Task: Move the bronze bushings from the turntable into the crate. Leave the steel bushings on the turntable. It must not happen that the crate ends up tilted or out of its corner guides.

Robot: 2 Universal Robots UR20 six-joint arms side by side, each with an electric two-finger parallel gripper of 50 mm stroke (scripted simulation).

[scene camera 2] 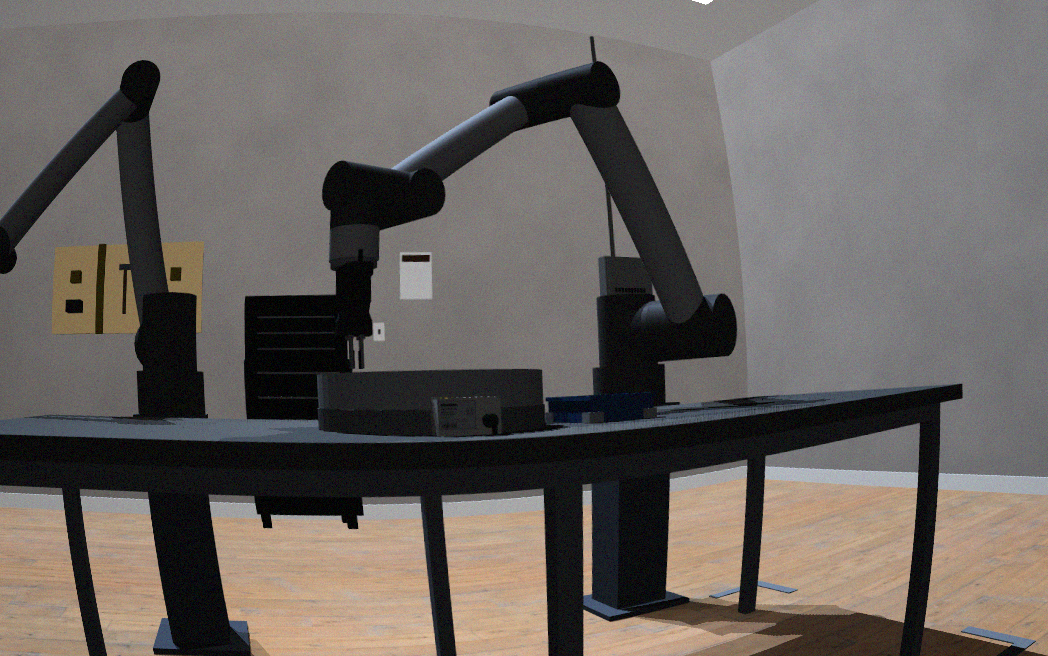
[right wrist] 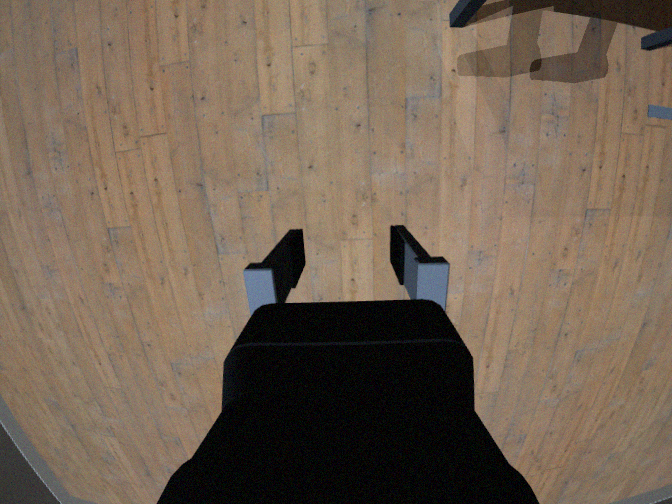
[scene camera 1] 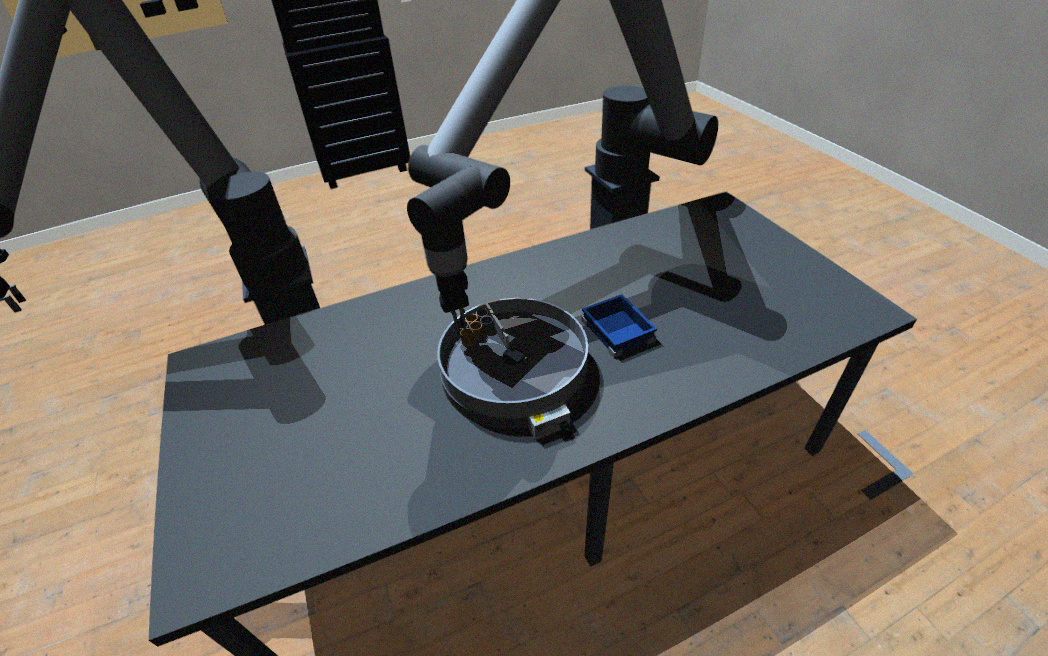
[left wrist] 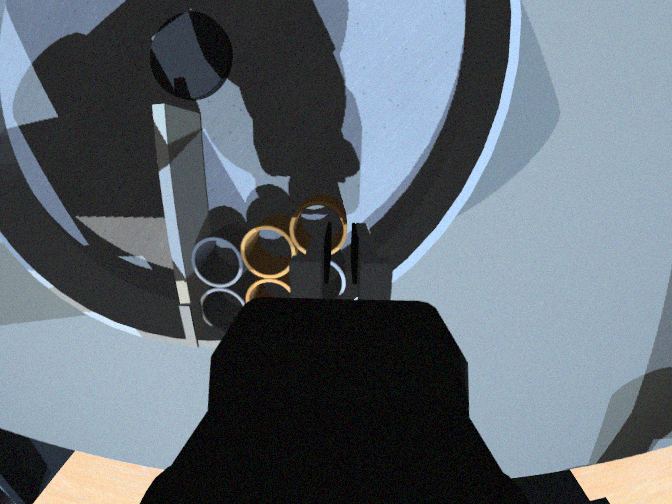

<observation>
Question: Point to a steel bushing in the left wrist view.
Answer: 217,311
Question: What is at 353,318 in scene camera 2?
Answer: My left gripper.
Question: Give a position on a steel bushing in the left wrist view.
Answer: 208,265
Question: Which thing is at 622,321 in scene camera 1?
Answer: A blue crate.
</observation>
